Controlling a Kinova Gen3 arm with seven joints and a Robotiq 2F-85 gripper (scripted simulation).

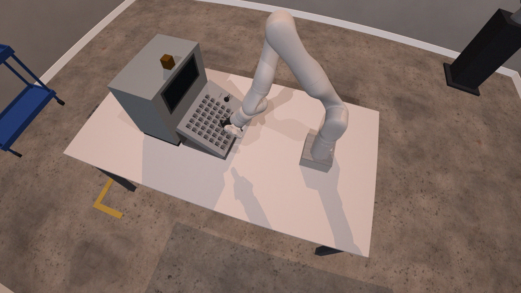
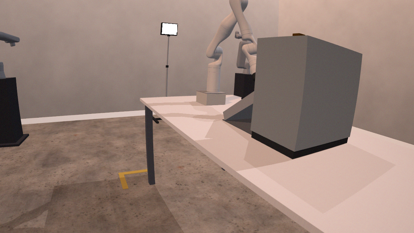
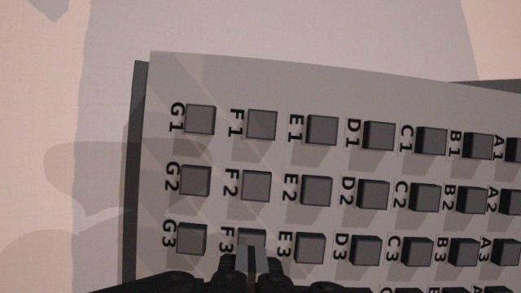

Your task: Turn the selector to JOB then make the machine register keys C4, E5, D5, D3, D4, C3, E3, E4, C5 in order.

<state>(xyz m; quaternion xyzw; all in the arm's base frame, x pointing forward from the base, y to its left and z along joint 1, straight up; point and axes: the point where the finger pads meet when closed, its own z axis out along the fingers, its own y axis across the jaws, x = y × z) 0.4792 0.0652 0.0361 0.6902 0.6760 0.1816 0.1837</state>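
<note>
The key E5 is 70 mm to the right of my hand, 50 mm ahead of it and 30 mm below it. From my hand the other things lie so: key D3: 90 mm ahead, 10 mm below; then key E3: 60 mm ahead, 30 mm below; then key D5: 80 mm ahead, 70 mm to the right, 10 mm below.
</note>
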